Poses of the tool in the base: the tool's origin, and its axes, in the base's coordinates. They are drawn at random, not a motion.
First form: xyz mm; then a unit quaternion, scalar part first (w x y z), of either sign.
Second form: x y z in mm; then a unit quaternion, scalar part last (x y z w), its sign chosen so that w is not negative. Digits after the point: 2 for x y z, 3 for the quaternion.
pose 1, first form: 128.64, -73.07, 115.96, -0.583, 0.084, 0.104, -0.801
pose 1, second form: 128.64, -73.07, 115.96, -0.084, -0.104, 0.801, 0.583
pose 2, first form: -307.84, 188.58, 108.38, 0.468, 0.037, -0.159, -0.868
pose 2, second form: -307.84, 188.58, 108.38, 0.037, -0.159, -0.868, 0.468
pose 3, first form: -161.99, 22.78, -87.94, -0.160, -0.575, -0.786, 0.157
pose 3, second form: -161.99, 22.78, -87.94, 0.575, 0.786, -0.157, 0.160
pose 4, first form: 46.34, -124.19, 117.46, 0.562, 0.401, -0.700, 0.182
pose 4, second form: 46.34, -124.19, 117.46, 0.401, -0.700, 0.182, 0.562
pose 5, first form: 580.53, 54.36, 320.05, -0.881, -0.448, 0.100, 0.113
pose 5, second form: 580.53, 54.36, 320.05, 0.448, -0.100, -0.113, 0.881
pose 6, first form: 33.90, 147.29, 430.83, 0.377, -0.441, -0.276, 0.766
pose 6, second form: 33.90, 147.29, 430.83, -0.441, -0.276, 0.766, 0.377
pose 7, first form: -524.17, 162.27, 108.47, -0.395, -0.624, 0.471, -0.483
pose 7, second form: -524.17, 162.27, 108.47, 0.624, -0.471, 0.483, 0.395
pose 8, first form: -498.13, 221.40, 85.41, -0.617, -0.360, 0.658, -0.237
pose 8, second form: -498.13, 221.40, 85.41, 0.360, -0.658, 0.237, 0.617
